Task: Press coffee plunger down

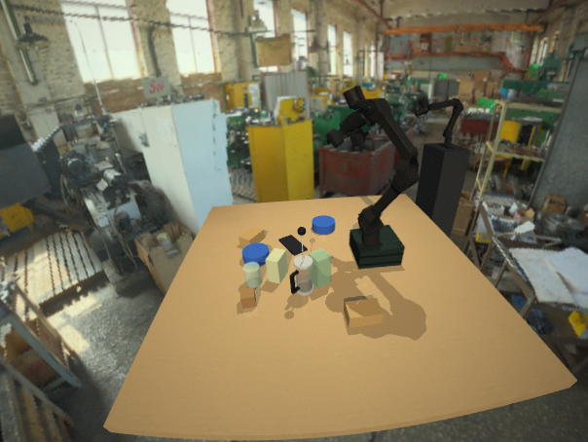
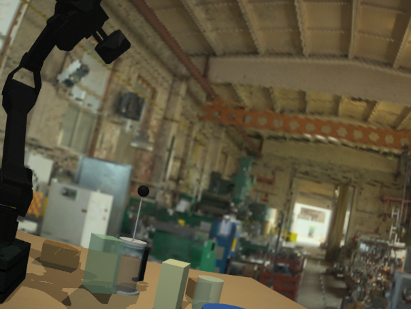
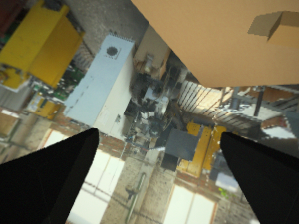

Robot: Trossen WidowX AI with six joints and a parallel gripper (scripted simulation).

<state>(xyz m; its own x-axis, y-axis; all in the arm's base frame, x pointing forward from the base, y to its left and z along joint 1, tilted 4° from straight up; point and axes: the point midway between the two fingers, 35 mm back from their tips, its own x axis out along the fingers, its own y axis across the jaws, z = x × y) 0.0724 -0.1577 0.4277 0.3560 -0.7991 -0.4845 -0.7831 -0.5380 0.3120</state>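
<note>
The coffee press is 21 cm ahead of my gripper tip, 31 cm to the left of it and 36 cm below it. Round my gripper tip: pale green block (14 cm ahead, 28 cm to the left, 42 cm below); cream block (29 cm ahead, 21 cm to the left, 43 cm below); dark flat tile (20 cm ahead, 1 cm to the left, 48 cm below).
</note>
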